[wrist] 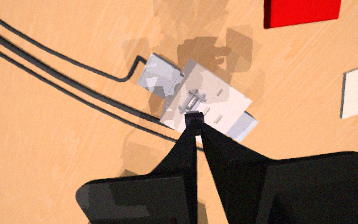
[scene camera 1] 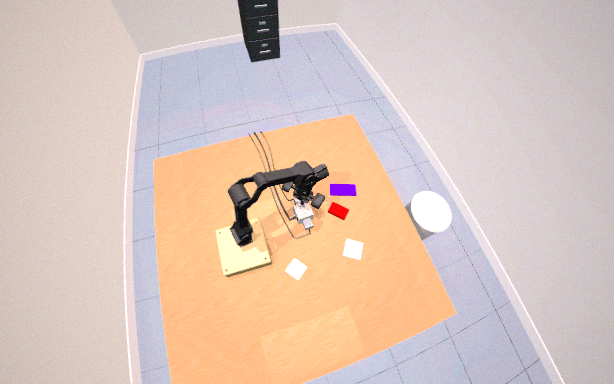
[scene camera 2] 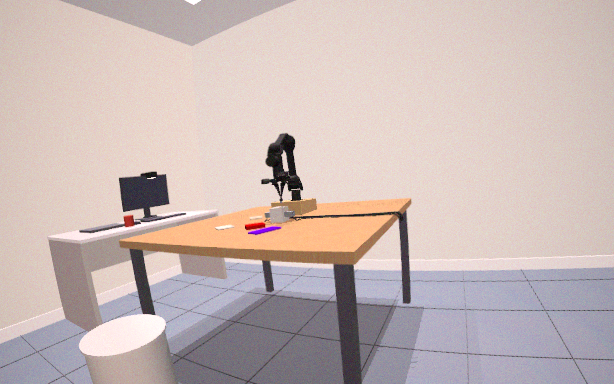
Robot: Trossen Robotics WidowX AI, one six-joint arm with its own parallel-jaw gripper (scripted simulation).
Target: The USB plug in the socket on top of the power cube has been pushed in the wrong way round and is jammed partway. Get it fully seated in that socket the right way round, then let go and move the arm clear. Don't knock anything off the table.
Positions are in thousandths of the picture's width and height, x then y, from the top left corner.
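The gripper (wrist: 549, 578) is carrying a dark USB plug.
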